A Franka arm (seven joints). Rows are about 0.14 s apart.
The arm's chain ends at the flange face. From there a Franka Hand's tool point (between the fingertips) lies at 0.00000 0.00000 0.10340 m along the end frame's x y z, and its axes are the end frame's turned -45 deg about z.
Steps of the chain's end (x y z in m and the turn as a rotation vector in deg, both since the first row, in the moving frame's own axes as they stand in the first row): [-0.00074 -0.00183 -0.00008 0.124 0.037 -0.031]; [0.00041 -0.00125 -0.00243 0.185 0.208 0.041]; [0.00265 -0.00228 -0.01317 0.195 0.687 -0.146]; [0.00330 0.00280 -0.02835 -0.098 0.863 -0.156]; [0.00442 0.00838 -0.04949 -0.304 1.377 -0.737]
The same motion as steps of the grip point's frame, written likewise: [0.00098 -0.00193 -0.00008 0.062 0.114 -0.031]; [0.00168 -0.00056 -0.00243 -0.016 0.278 0.041]; [0.00461 0.00089 -0.01318 -0.348 0.624 -0.146]; [0.00133 0.00554 -0.02836 -0.680 0.541 -0.156]; [-0.00142 0.01119 -0.04952 -1.189 0.759 -0.737]
